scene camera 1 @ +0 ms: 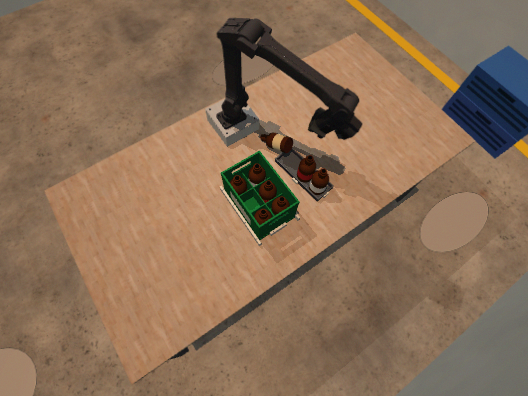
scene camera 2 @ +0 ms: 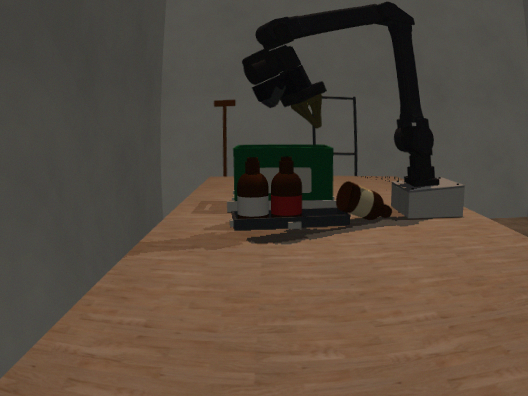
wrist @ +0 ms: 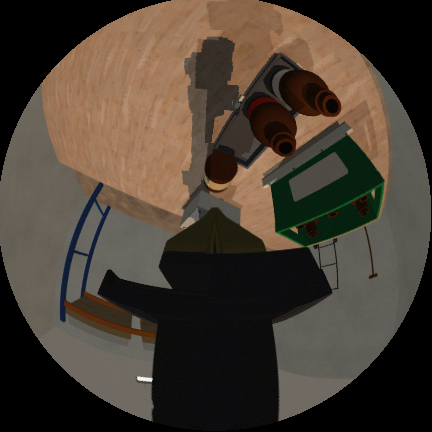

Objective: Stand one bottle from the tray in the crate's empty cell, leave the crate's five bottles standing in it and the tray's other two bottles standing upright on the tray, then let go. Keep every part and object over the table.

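Frame: origin at the arm's base, x up, y ahead, z left, level; millimetres.
Where they show: gripper, fingertip midpoint: (scene camera 1: pixel 309 130) (scene camera 2: pixel 318 127) (wrist: pixel 214 212); arm's base, origin of the base link: (scene camera 1: pixel 231 117) (scene camera 2: pixel 421 183).
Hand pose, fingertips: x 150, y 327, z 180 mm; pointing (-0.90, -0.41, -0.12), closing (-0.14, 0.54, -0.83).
Observation:
Things, the pixels of their top centre, and the offset from my fingertips. "spot": a spot on its surface instead.
- red-label bottle, middle of its top: (wrist: pixel 285 147) (scene camera 2: pixel 286 156) (scene camera 1: pixel 310 157) dx -72, dy +76, dz -38 mm
- white-label bottle, middle of its top: (wrist: pixel 331 105) (scene camera 2: pixel 252 157) (scene camera 1: pixel 323 171) dx -72, dy +155, dz -29 mm
- dark tray, middle of its top: (wrist: pixel 263 117) (scene camera 2: pixel 290 213) (scene camera 1: pixel 303 171) dx -206, dy +66, dz -40 mm
- green crate, middle of its top: (wrist: pixel 336 225) (scene camera 2: pixel 282 145) (scene camera 1: pixel 259 187) dx -56, dy +82, dz -290 mm
- empty cell, surface spot: (scene camera 1: pixel 251 201) spot: dx -224, dy +55, dz -313 mm
The cream-label bottle (scene camera 1: pixel 280 143) (scene camera 2: pixel 364 201) (wrist: pixel 220 171) is tipped over at the tray's arm-side end, its neck pointing toward the arm base and its bottom end looking slightly raised. The red-label bottle (scene camera 1: pixel 307 167) (scene camera 2: pixel 286 192) (wrist: pixel 273 125) and the white-label bottle (scene camera 1: pixel 320 181) (scene camera 2: pixel 253 194) (wrist: pixel 302 92) stand upright on the dark tray (scene camera 1: pixel 287 160) (scene camera 2: pixel 327 219) (wrist: pixel 237 140). The green crate (scene camera 1: pixel 287 218) (scene camera 2: pixel 322 170) (wrist: pixel 285 210) holds several upright bottles and has an empty cell (scene camera 1: pixel 251 201). My gripper (scene camera 2: pixel 316 125) (wrist: pixel 214 212) is shut and empty, high above the tray area; its fingertips are hidden in scene camera 1.
The light grey arm base (scene camera 1: pixel 233 124) (scene camera 2: pixel 428 199) (wrist: pixel 212 204) stands near the cream-label bottle's neck. Pale strips (scene camera 1: pixel 240 215) run along the crate's side. The wooden table's edge (scene camera 1: pixel 300 270) lies beyond the crate. Blue bins (scene camera 1: pixel 492 100) stand off the table.

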